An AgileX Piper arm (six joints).
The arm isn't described. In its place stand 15 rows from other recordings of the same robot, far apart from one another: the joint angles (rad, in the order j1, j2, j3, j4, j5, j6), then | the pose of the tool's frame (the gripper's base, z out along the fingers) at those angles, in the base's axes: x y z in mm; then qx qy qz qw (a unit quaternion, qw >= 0).
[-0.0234, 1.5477, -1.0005, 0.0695, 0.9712, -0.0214] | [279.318 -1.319 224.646 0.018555 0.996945 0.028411 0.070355]
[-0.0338, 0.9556, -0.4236, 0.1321, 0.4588, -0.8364] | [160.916 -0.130 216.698 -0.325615 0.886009 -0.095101 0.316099]
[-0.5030, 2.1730, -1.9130, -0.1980, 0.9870, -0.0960] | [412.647 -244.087 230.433 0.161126 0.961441 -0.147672 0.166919]
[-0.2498, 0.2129, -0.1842, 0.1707, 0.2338, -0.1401] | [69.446 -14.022 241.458 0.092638 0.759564 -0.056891 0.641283]
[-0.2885, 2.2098, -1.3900, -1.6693, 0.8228, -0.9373] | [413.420 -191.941 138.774 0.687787 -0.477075 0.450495 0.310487]
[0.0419, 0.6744, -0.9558, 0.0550, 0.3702, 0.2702] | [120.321 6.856 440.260 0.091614 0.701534 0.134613 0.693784]
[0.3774, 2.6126, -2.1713, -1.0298, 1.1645, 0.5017] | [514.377 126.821 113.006 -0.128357 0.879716 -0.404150 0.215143]
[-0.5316, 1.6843, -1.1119, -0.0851, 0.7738, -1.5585] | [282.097 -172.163 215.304 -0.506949 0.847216 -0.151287 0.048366]
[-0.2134, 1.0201, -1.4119, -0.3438, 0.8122, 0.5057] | [172.905 -60.248 492.605 0.260076 0.759636 -0.084351 0.590084]
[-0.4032, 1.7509, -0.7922, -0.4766, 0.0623, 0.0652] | [294.621 -128.502 143.423 0.001006 0.948529 -0.137663 0.285202]
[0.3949, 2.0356, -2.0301, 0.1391, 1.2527, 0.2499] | [405.750 182.098 317.516 -0.062649 0.975742 0.128218 0.166020]
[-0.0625, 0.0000, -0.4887, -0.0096, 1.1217, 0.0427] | [-6.330 -0.392 269.376 0.046124 0.870290 -0.009645 0.490280]
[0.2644, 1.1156, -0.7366, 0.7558, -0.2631, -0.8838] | [241.802 48.648 333.762 -0.091303 0.734792 -0.026483 0.671597]
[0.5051, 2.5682, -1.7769, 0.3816, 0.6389, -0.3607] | [416.071 253.155 12.519 -0.283592 0.943563 0.137369 0.101948]
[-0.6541, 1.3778, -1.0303, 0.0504, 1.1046, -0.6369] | [201.150 -149.060 275.296 0.017504 0.994276 -0.042991 0.096235]
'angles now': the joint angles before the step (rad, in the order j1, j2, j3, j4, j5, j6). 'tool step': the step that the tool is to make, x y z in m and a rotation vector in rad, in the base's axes. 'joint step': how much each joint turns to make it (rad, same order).
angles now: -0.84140, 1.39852, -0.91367, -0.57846, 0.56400, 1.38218
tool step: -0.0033, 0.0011, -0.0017, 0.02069, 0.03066, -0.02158
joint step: 0.00021, 0.00010, 0.00002, -0.00024, 0.04283, 0.00039
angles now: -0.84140, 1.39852, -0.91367, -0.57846, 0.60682, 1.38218
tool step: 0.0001, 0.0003, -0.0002, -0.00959, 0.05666, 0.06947
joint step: 0.00010, -0.00003, -0.00005, 0.00680, 0.00121, -0.09560
